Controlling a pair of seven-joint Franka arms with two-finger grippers.
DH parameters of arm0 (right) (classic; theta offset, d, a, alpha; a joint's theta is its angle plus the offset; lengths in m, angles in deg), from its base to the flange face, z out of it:
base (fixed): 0 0 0 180
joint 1: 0 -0.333 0 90
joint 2: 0 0 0 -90
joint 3: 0 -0.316 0.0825 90
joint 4: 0 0 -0.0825 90
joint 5: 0 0.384 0 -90
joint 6: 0 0 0.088 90
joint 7: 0 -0.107 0 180
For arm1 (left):
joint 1: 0 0.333 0 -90
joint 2: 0 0 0 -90
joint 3: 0 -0.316 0.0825 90
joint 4: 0 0 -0.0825 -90
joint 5: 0 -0.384 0 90
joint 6: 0 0 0.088 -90
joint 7: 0 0.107 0 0
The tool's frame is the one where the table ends.
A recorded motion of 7 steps. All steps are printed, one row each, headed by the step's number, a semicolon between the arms.
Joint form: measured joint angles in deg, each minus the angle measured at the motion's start. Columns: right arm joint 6, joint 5, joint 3, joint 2, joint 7, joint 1, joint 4; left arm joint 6, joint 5, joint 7, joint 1, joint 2, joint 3, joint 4.
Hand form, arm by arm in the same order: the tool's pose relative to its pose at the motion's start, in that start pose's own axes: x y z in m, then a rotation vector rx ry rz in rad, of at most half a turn. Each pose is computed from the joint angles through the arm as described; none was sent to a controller.
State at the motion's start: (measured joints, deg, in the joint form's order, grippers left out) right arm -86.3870 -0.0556 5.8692 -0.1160 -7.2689 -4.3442 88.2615; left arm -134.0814 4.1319 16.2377 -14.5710 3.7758 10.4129 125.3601
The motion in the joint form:
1: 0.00 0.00 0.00 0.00 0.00 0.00 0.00; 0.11 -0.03 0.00 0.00 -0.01 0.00 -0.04
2: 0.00 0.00 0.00 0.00 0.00 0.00 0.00; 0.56 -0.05 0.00 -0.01 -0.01 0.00 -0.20
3: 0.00 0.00 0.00 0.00 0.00 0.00 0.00; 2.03 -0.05 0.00 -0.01 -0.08 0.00 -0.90
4: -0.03 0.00 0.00 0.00 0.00 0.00 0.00; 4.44 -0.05 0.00 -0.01 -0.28 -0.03 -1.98
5: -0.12 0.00 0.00 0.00 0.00 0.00 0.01; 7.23 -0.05 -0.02 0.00 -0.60 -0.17 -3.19
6: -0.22 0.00 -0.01 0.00 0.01 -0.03 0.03; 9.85 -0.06 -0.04 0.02 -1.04 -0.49 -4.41
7: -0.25 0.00 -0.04 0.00 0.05 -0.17 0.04; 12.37 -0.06 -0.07 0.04 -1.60 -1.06 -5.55
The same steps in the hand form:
1: 0.0000 0.0000 0.0000 0.0000 0.0000 0.0000; 0.0000 0.0000 -0.0002 0.0001 -0.0011 0.0004
2: 0.0000 0.0000 0.0000 0.0000 0.0000 0.0000; 0.0001 0.0002 -0.0007 -0.0013 -0.0060 0.0010
3: 0.0000 0.0000 0.0000 0.0000 0.0000 0.0000; 0.0012 0.0004 -0.0043 -0.0051 -0.0177 0.0017
4: 0.0001 0.0000 0.0000 0.0001 0.0005 0.0000; 0.0026 0.0006 -0.0106 -0.0110 -0.0366 0.0025
5: 0.0002 0.0000 -0.0001 0.0002 0.0019 0.0000; 0.0034 -0.0001 -0.0187 -0.0170 -0.0577 0.0011
6: 0.0004 -0.0004 -0.0001 0.0004 0.0033 -0.0009; 0.0039 -0.0024 -0.0285 -0.0208 -0.0738 -0.0033
7: 0.0002 -0.0021 -0.0001 0.0004 0.0037 -0.0045; 0.0033 -0.0069 -0.0392 -0.0235 -0.0874 -0.0122

